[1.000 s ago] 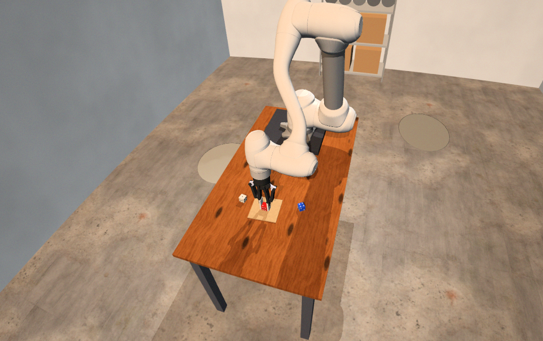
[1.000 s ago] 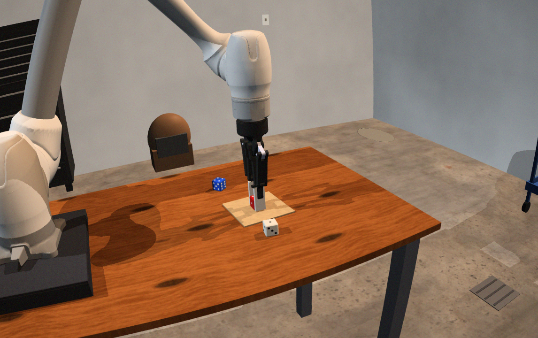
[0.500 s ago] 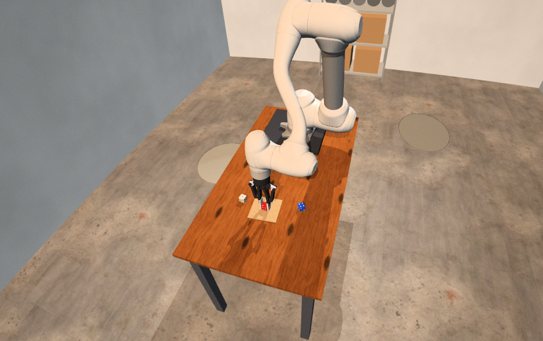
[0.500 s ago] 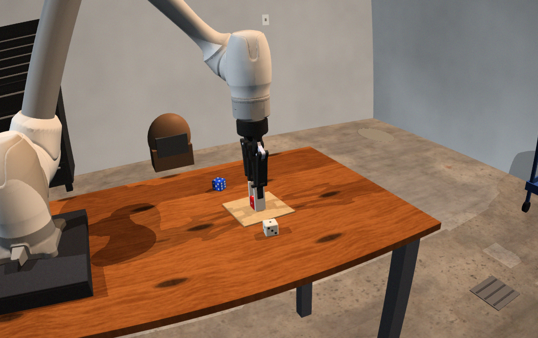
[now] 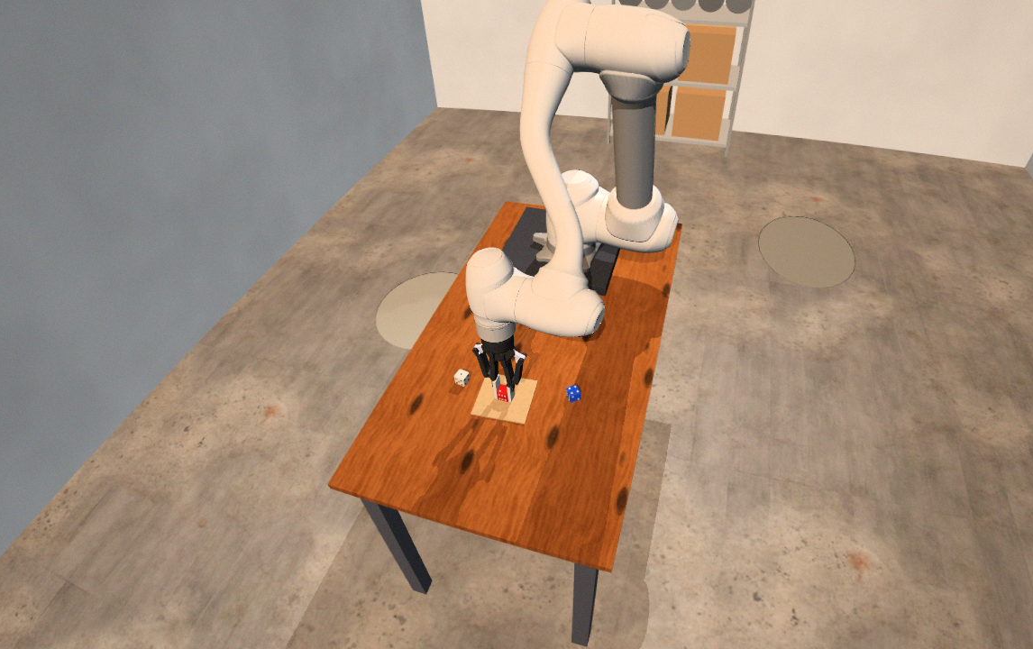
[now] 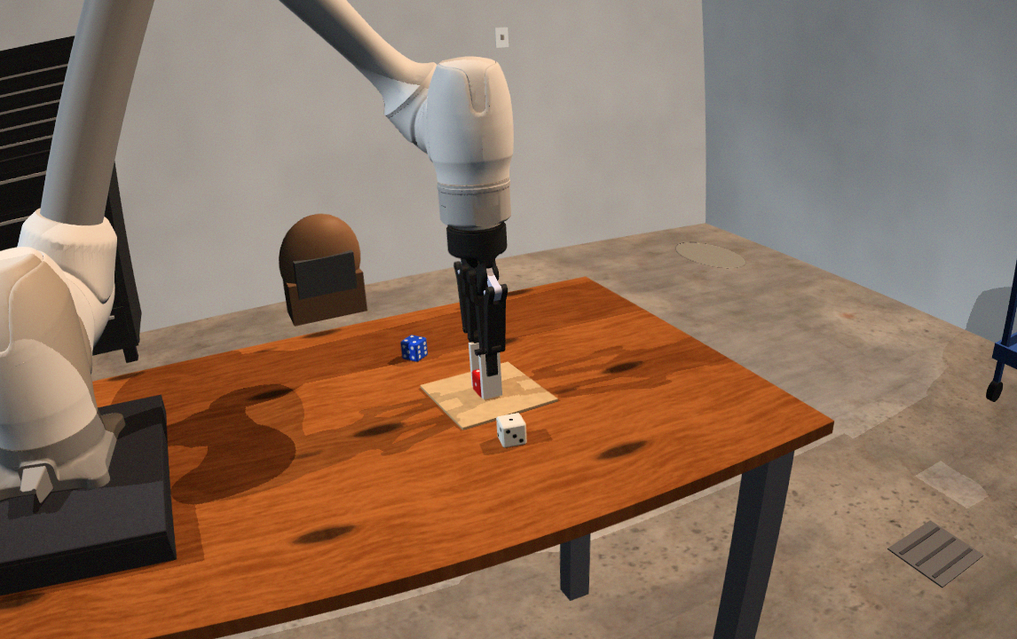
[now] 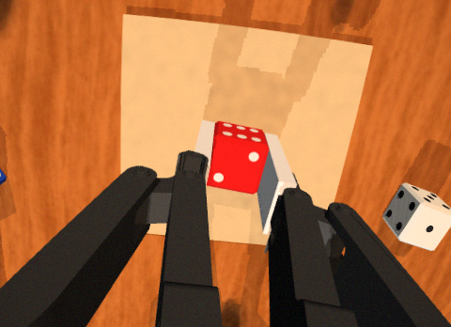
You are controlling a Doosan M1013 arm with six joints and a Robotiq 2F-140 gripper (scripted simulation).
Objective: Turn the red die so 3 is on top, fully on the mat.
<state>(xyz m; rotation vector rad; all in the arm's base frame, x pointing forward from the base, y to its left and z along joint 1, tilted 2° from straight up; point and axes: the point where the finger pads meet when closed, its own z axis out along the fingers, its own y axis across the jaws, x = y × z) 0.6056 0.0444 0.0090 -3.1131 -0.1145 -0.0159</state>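
The red die lies 2 cm below my hand. The rest, counted from my hand: tan mat 4 cm below; white die 13 cm to the right, 2 cm below, 1 cm behind; blue die 16 cm to the left, 7 cm behind, 2 cm below.
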